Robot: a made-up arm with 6 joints. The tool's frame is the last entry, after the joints. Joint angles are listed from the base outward.
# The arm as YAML. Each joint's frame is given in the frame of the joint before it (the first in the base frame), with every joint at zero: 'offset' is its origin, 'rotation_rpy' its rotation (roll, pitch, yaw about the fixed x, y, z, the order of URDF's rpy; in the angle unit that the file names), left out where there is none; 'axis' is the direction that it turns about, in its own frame. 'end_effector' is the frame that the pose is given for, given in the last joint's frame.
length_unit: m
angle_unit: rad
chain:
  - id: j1
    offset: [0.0, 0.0, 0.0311]
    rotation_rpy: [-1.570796, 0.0, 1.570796]
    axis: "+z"
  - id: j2
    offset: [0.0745, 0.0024, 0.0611]
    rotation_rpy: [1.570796, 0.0, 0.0]
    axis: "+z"
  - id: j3
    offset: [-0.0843, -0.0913, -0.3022]
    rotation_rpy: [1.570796, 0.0, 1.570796]
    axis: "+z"
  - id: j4
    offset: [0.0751, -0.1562, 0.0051]
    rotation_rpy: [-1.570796, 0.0, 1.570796]
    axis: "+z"
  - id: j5
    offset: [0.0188, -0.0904, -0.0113]
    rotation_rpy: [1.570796, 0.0, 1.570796]
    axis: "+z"
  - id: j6
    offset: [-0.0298, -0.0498, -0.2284]
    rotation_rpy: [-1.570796, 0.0, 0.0]
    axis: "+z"
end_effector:
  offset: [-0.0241, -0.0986, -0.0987]
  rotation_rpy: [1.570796, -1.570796, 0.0]
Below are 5 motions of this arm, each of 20 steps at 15 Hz.
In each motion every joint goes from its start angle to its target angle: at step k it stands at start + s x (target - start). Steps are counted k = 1, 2, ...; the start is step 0. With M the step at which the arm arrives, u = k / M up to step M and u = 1 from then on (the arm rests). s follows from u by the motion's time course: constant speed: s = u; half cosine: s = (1 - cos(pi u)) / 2; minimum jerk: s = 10 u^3 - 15 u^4 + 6 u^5.
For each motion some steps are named. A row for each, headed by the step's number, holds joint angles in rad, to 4 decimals.
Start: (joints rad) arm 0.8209 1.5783 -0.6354 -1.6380 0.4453 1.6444
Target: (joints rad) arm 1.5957 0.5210 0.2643 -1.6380 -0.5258 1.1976
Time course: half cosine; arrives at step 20
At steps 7, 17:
7: 1.0324 1.2897 -0.3898 -1.6380 0.1802 1.5224
17: 1.5535 0.5786 0.2153 -1.6380 -0.4729 1.2219

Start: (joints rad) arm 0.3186 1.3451 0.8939 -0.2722 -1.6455 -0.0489
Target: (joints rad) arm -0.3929 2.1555 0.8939 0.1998 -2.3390 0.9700
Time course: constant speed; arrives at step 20
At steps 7, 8, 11, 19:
7: 0.0696 1.6287 0.8939 -0.1070 -1.8882 0.3077
8: 0.0340 1.6693 0.8939 -0.0834 -1.9229 0.3587
11: -0.0727 1.7908 0.8939 -0.0126 -2.0269 0.5115
19: -0.3573 2.1150 0.8939 0.1762 -2.3043 0.9191

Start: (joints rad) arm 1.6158 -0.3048 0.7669 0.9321 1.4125 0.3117
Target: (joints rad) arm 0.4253 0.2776 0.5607 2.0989 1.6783 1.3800
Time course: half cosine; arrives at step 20
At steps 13, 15, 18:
13: 0.7503 0.1186 0.6170 1.7804 1.6057 1.0883
15: 0.5996 0.1923 0.5909 1.9280 1.6394 1.2236
18: 0.4544 0.2633 0.5657 2.0703 1.6718 1.3539

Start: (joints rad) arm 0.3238 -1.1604 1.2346 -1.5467 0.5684 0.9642
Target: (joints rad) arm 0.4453 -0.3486 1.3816 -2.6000 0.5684 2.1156
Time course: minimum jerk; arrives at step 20
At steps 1, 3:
1: 0.3239 -1.1595 1.2348 -1.5479 0.5684 0.9655
3: 0.3270 -1.1388 1.2385 -1.5747 0.5684 0.9948

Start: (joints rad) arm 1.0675 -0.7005 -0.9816 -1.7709 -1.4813 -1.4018
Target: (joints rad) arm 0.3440 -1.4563 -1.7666 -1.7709 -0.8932 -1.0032
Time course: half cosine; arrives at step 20
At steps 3, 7, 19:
3: 1.0281 -0.7417 -1.0244 -1.7709 -1.4493 -1.3801
7: 0.8700 -0.9068 -1.1959 -1.7709 -1.3207 -1.2930
19: 0.3485 -1.4516 -1.7618 -1.7709 -0.8968 -1.0057

